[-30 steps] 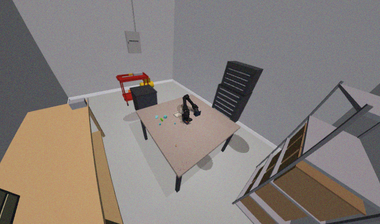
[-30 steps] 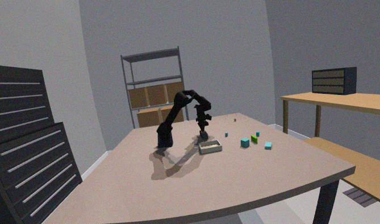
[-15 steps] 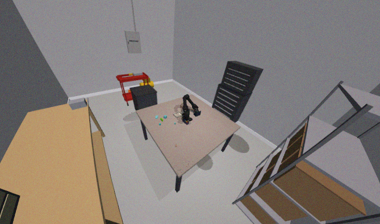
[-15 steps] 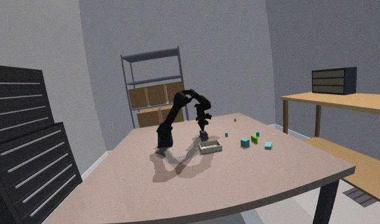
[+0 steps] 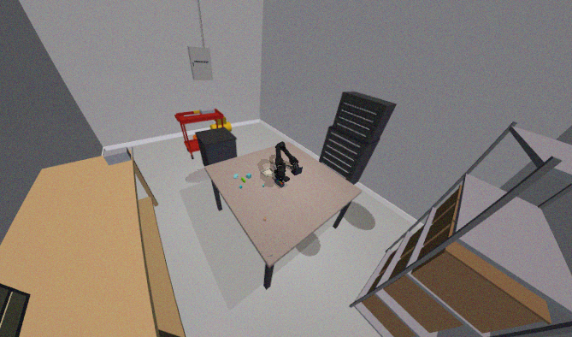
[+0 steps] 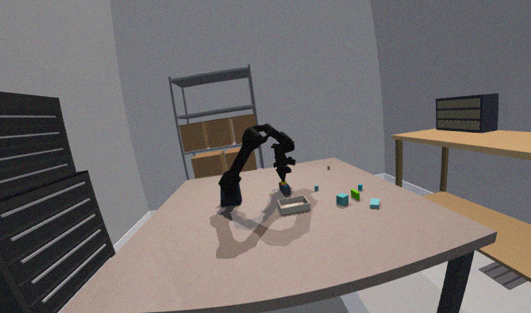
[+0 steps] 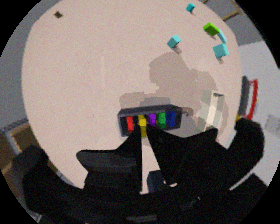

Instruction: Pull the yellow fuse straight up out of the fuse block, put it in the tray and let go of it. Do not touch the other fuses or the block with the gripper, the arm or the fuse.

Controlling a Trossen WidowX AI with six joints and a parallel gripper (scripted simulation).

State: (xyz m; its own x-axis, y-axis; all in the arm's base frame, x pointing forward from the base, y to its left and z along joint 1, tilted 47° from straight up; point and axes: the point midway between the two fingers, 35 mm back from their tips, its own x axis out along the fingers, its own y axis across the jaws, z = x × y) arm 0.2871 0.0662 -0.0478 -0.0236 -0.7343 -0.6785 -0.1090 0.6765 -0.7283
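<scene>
Now: gripper tip 24 cm to the left of the tray, 5 cm above it and 1 cm short of it. Also, from my gripper tip: yellow fuse: 1 cm below.
</scene>
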